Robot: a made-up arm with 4 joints. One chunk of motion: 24 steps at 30 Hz.
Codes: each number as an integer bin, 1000 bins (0 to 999) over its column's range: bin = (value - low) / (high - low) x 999, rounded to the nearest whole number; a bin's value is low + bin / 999 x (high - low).
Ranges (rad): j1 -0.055..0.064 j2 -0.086..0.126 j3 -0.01..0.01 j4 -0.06..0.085
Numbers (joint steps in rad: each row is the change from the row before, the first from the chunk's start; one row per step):
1: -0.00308 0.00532 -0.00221 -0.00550
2: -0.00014 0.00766 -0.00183 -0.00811
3: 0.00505 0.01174 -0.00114 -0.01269
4: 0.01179 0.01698 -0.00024 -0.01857
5: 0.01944 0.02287 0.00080 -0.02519
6: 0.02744 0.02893 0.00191 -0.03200
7: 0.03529 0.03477 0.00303 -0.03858
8: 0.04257 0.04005 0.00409 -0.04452
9: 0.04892 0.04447 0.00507 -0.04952
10: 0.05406 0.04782 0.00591 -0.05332
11: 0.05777 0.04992 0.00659 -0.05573
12: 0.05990 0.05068 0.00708 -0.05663
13: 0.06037 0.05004 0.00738 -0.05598
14: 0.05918 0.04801 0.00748 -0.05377
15: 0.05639 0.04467 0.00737 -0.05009
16: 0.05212 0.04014 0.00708 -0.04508
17: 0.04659 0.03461 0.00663 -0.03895
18: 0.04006 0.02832 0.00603 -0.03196
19: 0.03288 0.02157 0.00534 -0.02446
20: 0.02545 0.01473 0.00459 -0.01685
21: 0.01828 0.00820 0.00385 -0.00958
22: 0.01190 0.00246 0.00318 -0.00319
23: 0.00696 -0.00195 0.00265 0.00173
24: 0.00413 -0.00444 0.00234 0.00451
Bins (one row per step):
1: 436 430 389 375
2: 461 441 408 358
3: 504 461 443 326
4: 561 485 488 285
5: 625 513 539 240
6: 692 542 595 193
7: 758 569 651 148
8: 819 594 704 107
9: 872 615 753 72
10: 916 631 795 46
11: 947 640 829 29
12: 965 644 853 23
13: 969 641 868 28
14: 959 631 873 43
15: 935 616 868 68
16: 899 594 853 103
17: 853 568 831 145
18: 798 539 801 193
19: 738 507 766 245
20: 675 475 729 297
21: 615 444 692 347
22: 562 417 658 391
23: 520 396 632 425
24: 496 384 616 444

